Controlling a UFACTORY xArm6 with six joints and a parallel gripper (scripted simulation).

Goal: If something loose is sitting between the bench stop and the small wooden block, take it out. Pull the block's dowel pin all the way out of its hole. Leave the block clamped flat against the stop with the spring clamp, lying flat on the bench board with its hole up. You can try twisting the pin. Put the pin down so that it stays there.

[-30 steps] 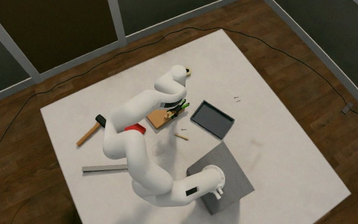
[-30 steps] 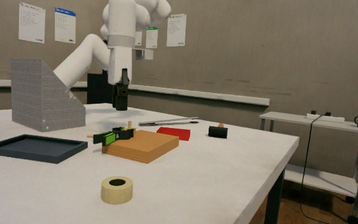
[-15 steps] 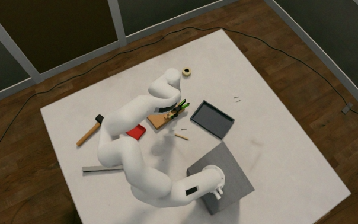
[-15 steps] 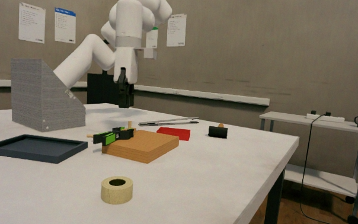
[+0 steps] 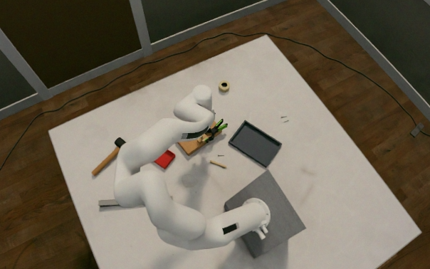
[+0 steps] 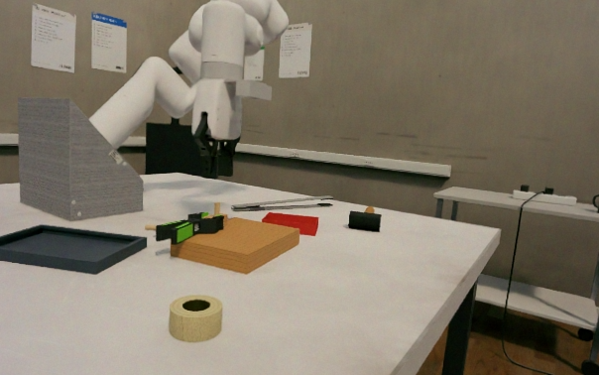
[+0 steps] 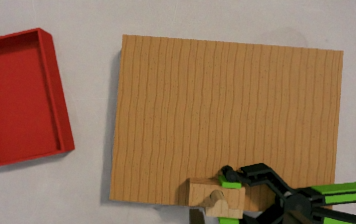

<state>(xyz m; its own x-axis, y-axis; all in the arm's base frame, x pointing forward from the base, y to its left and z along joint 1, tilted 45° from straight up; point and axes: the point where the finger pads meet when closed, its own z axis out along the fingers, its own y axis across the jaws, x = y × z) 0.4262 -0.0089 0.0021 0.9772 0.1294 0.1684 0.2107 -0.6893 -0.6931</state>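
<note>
Now: the dowel pin 90 mm below my hand. Also, from my hand: loose dowel 140 mm below, 130 mm behind, 10 mm to the right; small wooden block 110 mm below; red tray 210 mm to the left, 140 mm below, 40 mm ahead.
</note>
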